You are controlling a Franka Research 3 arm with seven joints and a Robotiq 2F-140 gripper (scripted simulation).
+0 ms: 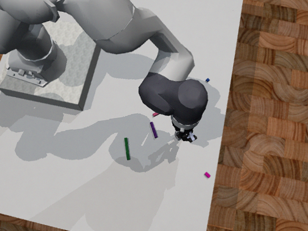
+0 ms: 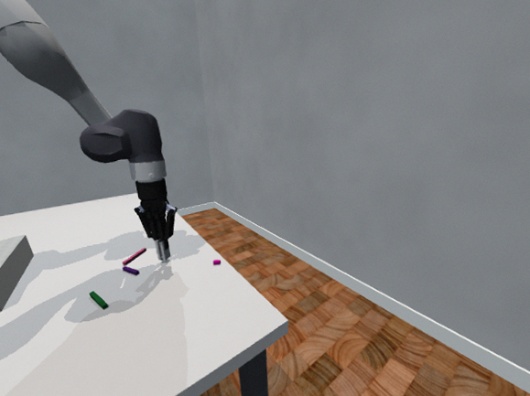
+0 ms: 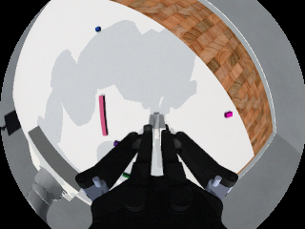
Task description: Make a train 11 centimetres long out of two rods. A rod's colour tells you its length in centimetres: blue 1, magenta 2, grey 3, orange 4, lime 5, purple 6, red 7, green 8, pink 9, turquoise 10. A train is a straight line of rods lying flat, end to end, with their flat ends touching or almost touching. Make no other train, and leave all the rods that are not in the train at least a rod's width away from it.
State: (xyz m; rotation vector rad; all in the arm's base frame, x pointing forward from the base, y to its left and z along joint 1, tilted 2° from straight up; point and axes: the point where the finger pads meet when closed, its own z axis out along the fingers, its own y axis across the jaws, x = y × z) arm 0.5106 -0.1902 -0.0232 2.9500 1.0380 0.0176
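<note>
Right now the grey rod is 3 cm below my hand. Also, from my hand: magenta rod: 13 cm to the right, 11 cm ahead, 4 cm below; then pink rod: 9 cm to the left, 7 cm behind, 4 cm below; then purple rod: 9 cm behind, 4 cm below, 1 cm to the left.
</note>
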